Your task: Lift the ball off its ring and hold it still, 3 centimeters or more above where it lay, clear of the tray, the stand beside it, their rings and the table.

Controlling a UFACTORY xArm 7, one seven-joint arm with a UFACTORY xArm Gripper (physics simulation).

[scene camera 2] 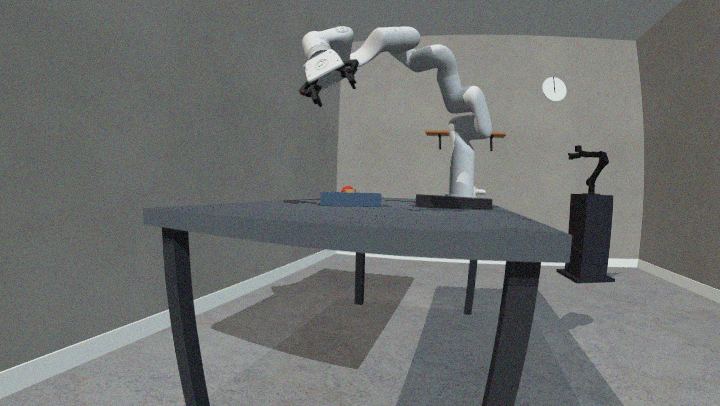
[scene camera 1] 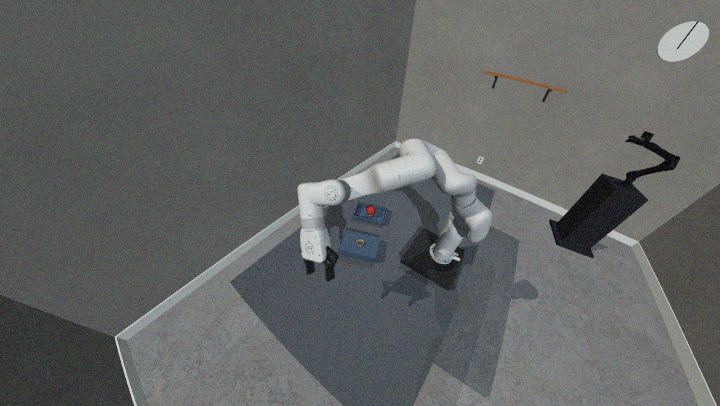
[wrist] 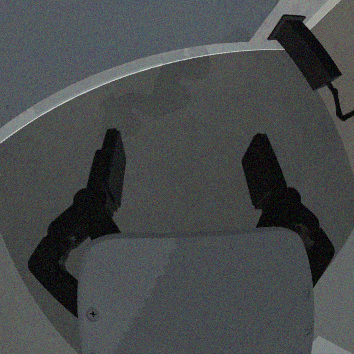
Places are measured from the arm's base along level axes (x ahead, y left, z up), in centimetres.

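Pixels of known places: gripper, fingertip midpoint: (scene camera 2: 335,94) (scene camera 1: 320,276) (wrist: 187,143); arm's base, origin of the base link: (scene camera 2: 460,197) (scene camera 1: 440,253).
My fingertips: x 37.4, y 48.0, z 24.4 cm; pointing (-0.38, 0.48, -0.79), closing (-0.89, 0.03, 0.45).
Observation:
For each thing: its middle in the pictures, then the offset to it from my fingertips. "pt": a spot on its surface instead.
- small blue tray, body centre: (scene camera 1: 370,213) dx +7.4, dy -58.7, dz -26.3 cm
- tan ring, surface spot: (scene camera 1: 360,246) pt dx +0.9, dy -32.1, dz -23.3 cm
The red ball (scene camera 1: 371,210) (scene camera 2: 347,189) rests in the small blue tray (scene camera 1: 379,220); its ring is mostly hidden beneath it. The blue stand (scene camera 1: 352,252) (scene camera 2: 350,199) is beside the tray and bears a tan ring (scene camera 1: 360,246). In scene camera 2 the stand hides the tray and the ball's lower part. My gripper (scene camera 1: 320,275) (scene camera 2: 336,96) (wrist: 187,143) is open and empty, high above the table (scene camera 2: 352,239) and well away from the ball. The ball, tray and stand do not show in the wrist view.
The arm's dark base plate (scene camera 1: 414,254) (scene camera 2: 453,202) is on the table, to the right of the stand in both scene views. A black pedestal (scene camera 1: 600,216) (scene camera 2: 590,237) (wrist: 307,55) with a small black arm stands on the floor apart from the table. A wooden shelf (scene camera 1: 524,81) is on the wall.

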